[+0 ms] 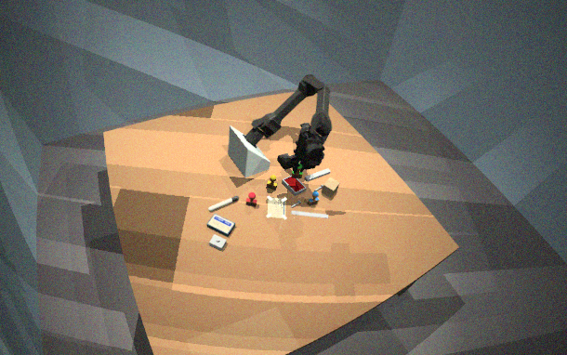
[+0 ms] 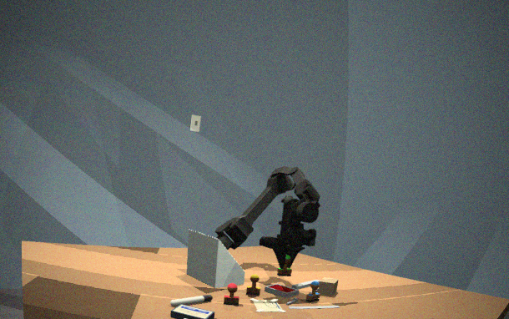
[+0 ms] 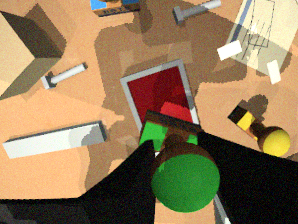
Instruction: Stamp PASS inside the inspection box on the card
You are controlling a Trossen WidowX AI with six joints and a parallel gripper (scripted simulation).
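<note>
Right now the red ink pad is 8 cm below my gripper tip. The rest, counted from my gripper tip: blue-knobbed stamp 10 cm ahead, 7 cm below, 4 cm to the left; yellow-knobbed stamp 9 cm to the right, 7 cm below, 2 cm behind; green-knobbed stamp right at my gripper tip.
</note>
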